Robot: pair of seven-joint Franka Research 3 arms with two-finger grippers.
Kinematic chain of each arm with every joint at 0, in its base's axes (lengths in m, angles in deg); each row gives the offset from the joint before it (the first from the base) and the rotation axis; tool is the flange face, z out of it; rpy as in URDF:
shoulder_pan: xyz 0 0 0.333 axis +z
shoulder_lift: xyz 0 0 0 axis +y
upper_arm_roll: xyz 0 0 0.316 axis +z
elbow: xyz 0.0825 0 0 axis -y
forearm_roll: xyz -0.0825 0 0.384 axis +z
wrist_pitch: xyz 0 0 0 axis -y
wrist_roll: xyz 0.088 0 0 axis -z
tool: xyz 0 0 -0.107 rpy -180 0 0
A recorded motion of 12 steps. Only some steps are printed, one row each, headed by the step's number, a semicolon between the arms.
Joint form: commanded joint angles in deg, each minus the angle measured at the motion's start. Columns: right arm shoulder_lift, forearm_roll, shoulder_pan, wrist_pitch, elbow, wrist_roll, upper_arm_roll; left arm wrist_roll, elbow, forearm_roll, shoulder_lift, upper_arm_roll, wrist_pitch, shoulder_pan.
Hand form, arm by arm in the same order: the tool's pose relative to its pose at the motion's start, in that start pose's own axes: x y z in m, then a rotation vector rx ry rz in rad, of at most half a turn. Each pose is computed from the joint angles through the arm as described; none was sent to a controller.
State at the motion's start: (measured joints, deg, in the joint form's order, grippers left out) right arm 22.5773 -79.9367 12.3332 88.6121 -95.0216 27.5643 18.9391; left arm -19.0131 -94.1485 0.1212 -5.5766 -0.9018 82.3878 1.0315
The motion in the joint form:
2: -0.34 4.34 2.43 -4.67 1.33 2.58 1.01; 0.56 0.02 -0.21 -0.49 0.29 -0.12 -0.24
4: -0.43 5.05 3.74 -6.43 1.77 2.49 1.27; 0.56 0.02 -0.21 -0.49 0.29 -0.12 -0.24
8: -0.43 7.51 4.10 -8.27 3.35 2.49 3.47; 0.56 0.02 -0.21 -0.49 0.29 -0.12 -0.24
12: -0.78 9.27 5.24 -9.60 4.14 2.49 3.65; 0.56 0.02 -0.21 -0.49 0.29 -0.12 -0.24
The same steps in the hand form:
2: -0.0067 0.0006 -0.0323 0.0372 -0.0461 0.0526; -0.0030 -0.0012 -0.0040 -0.0061 0.0051 0.0094
4: -0.0091 0.0005 -0.0473 0.0368 -0.0513 0.0503; -0.0030 -0.0012 -0.0040 -0.0061 0.0051 0.0094
8: -0.0110 0.0036 -0.0719 0.0806 -0.0552 0.0585; -0.0030 -0.0012 -0.0040 -0.0061 0.0051 0.0094
12: -0.0144 0.0070 -0.0865 0.1011 -0.0640 0.0637; -0.0030 -0.0012 -0.0040 -0.0061 0.0051 0.0094

